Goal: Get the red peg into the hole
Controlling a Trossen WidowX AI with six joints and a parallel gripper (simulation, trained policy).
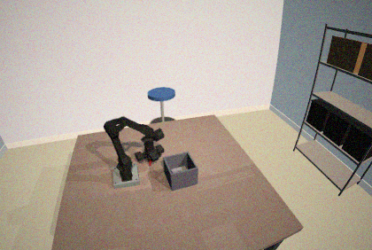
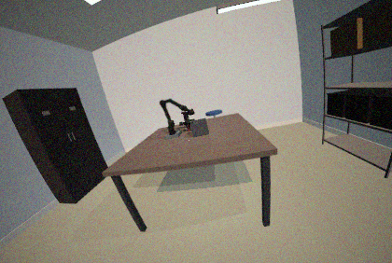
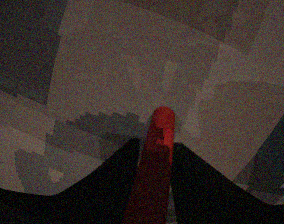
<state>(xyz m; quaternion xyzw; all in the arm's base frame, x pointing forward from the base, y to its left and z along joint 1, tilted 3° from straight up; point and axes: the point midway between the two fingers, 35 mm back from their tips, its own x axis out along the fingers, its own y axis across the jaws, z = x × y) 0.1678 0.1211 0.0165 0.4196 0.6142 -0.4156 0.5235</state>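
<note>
My gripper tip is now 10 mm below the red peg.
</note>
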